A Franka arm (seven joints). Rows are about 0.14 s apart.
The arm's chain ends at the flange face. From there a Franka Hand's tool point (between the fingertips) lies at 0.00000 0.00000 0.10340 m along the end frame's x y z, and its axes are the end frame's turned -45 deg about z.
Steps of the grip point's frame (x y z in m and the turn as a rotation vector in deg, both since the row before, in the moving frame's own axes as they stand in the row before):
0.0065, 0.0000, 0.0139, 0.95, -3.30, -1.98
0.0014, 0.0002, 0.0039, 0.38, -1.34, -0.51
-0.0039, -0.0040, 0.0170, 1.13, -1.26, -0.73
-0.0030, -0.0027, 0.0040, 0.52, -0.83, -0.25
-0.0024, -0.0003, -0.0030, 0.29, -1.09, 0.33
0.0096, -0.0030, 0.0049, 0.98, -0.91, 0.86
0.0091, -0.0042, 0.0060, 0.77, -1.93, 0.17
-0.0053, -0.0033, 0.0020, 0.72, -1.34, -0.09
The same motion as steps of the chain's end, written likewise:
0.0100, -0.0077, 0.0141, -1.66, -3.01, -1.98
0.0033, -0.0021, 0.0039, -0.68, -1.22, -0.51
-0.0025, -0.0003, 0.0170, -0.09, -1.69, -0.73
-0.0023, -0.0002, 0.0040, -0.22, -0.95, -0.25
-0.0001, 0.0005, -0.0030, -0.57, -0.98, 0.33
0.0071, -0.0088, 0.0049, 0.05, -1.34, 0.86
0.0069, -0.0109, 0.0061, -0.82, -1.91, 0.17
-0.0035, 0.0006, 0.0020, -0.44, -1.46, -0.09

